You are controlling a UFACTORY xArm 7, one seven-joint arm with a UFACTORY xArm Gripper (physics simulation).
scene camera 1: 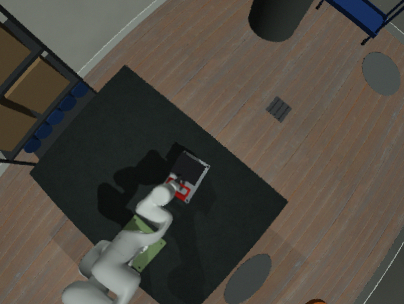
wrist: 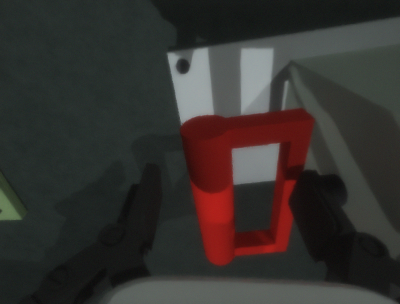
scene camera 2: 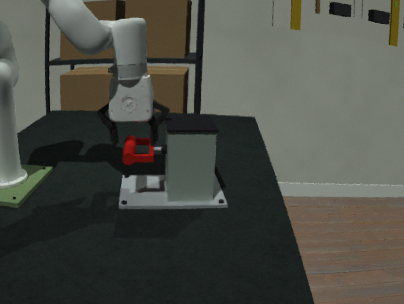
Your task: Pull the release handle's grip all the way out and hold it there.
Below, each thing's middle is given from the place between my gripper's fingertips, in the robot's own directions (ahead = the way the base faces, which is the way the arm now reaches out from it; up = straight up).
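Light base plate (scene camera 2: 137,191) visible: 20 mm to the right of my hand, 90 mm ahead of it, 110 mm below it.
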